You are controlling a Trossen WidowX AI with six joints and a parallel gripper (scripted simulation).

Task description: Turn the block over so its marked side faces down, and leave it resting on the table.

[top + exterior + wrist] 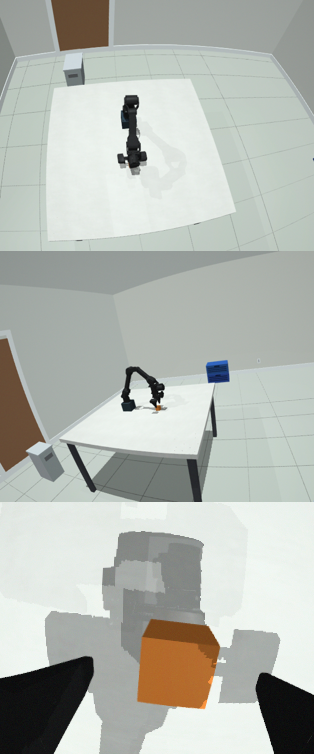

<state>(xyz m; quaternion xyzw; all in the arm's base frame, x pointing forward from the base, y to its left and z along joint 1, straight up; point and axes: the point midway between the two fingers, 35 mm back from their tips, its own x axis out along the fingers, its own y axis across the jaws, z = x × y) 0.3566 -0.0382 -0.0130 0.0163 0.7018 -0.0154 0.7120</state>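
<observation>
Now: gripper tip 1 cm past the orange block and 2 cm above it.
</observation>
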